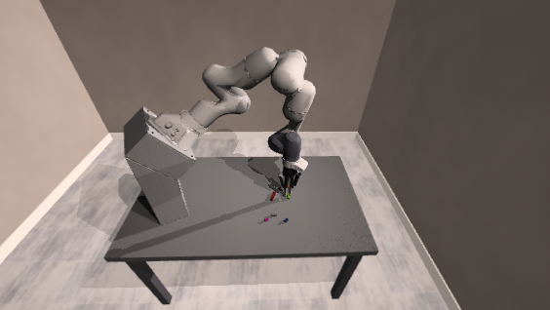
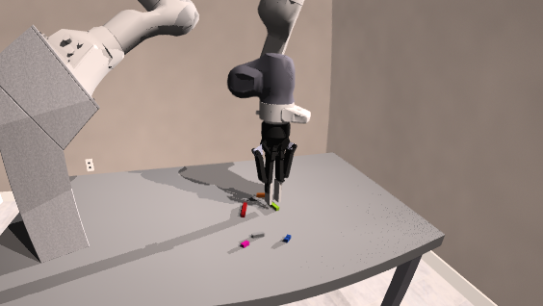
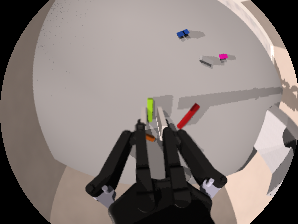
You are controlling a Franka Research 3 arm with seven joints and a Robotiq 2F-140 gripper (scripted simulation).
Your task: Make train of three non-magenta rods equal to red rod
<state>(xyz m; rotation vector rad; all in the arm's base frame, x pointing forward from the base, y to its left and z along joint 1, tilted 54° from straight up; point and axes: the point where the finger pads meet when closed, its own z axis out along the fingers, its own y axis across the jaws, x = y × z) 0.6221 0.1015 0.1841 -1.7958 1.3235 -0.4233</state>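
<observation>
Now: the lime rod 50 mm below my hand. From my hand the other things lie so: grey rod 160 mm to the right, 50 mm below, 30 mm behind; then orange rod 60 mm to the left, 50 mm below, 30 mm behind; then red rod 80 mm behind, 50 mm below, 30 mm to the right.
</observation>
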